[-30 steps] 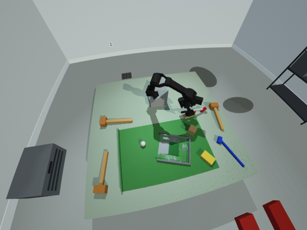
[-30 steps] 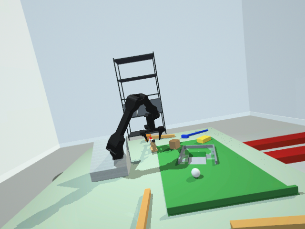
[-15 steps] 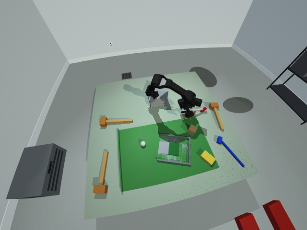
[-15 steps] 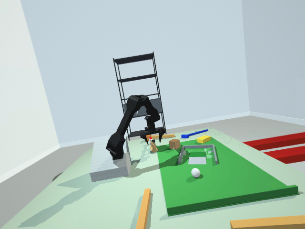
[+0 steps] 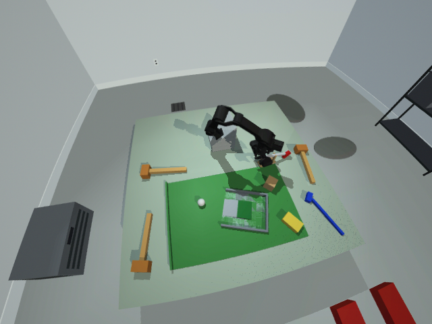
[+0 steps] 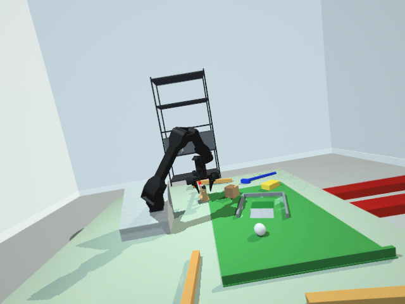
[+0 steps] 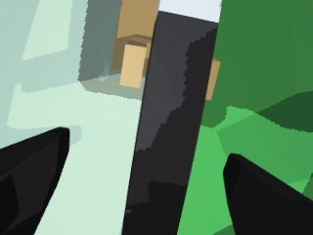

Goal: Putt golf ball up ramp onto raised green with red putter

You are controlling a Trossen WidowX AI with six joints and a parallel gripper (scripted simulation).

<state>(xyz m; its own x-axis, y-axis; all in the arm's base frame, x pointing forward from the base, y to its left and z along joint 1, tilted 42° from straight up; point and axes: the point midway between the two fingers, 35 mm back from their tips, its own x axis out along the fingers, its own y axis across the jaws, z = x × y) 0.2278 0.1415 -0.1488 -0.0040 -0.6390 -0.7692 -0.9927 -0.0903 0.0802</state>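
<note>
My gripper tip is 120 mm to the right of the red putter and 20 mm past it. Also, from my gripper tip: yellow block (400 mm ahead, 70 mm to the left, 40 mm below); tan cube (160 mm ahead, 30 mm to the left, 30 mm below); white golf ball (400 mm to the right, 180 mm ahead, 40 mm below).
</note>
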